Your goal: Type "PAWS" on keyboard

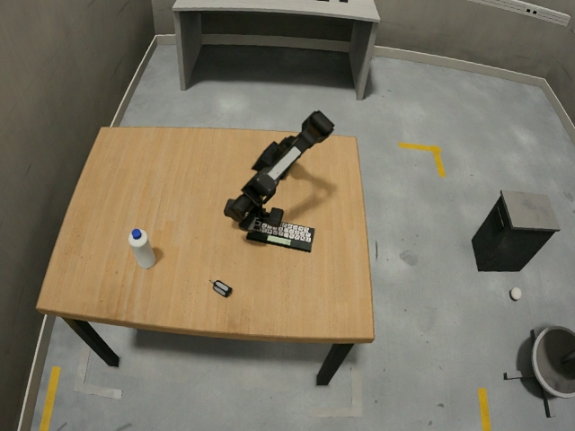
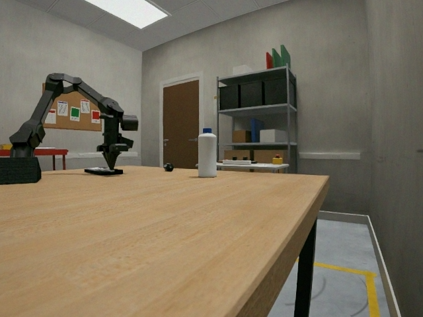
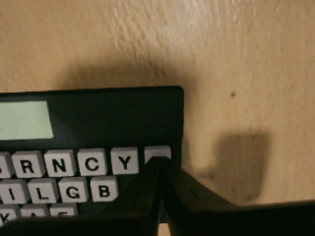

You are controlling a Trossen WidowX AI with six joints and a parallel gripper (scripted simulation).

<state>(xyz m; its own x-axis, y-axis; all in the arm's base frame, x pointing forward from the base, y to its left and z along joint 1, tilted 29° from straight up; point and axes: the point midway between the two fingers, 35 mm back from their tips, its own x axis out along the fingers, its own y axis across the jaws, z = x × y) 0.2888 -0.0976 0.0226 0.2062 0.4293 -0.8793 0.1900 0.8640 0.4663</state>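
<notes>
Right now my hand is 4 cm above the left-arrow key. From my hand the other things lie so: small black object 23 cm ahead, 9 cm to the right, 4 cm below.
</notes>
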